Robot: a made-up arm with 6 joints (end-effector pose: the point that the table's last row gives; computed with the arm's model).
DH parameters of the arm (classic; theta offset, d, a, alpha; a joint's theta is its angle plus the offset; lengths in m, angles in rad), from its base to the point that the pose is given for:
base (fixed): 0 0.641 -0.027 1.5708
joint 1: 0 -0.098 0.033 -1.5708
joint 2: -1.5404 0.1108 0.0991 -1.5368
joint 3: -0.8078 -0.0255 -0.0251 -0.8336
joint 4: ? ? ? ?
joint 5: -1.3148 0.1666 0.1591 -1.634
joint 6: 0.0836 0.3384 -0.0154 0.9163
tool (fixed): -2.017 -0.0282 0 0
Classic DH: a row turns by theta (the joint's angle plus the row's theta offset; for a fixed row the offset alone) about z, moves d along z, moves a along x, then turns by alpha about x.
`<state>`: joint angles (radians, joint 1 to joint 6).
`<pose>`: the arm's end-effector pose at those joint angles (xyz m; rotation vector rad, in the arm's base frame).
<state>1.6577 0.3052 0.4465 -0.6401 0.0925 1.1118</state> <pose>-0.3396 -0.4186 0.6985 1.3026 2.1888 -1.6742</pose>
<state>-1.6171 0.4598 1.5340 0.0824 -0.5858 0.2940</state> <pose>-0.0353 -0.2824 0.9091 1.0632 0.7942 -1.2730</pose>
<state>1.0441 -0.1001 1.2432 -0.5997 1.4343 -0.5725</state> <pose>0.1488 -0.2615 0.8474 -0.0654 -0.3011 2.8668</pose>
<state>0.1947 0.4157 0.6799 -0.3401 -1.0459 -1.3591</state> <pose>-0.3338 -0.2442 0.8364 1.6605 0.3533 -0.0883</pose>
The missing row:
joint 4: 0.9767 0.0004 0.1137 2.1214
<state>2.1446 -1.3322 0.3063 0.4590 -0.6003 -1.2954</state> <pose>0.0177 0.5425 0.4434 -1.7009 1.5166 -0.7712</pose>
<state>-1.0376 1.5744 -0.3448 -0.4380 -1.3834 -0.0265</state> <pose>0.1504 -0.2713 0.7523 0.6861 -0.0552 1.0496</pose>
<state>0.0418 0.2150 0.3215 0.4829 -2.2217 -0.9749</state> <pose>-0.1176 0.1682 0.9814 1.3243 -0.6397 -1.9217</pose>
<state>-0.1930 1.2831 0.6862 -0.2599 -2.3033 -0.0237</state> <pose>-0.0384 -0.0062 0.9884 0.2151 -0.0083 -0.1425</pose>
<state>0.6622 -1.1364 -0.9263 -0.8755 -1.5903 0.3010</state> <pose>-0.0840 0.4386 0.7080 -1.5317 0.0205 -1.0219</pose>
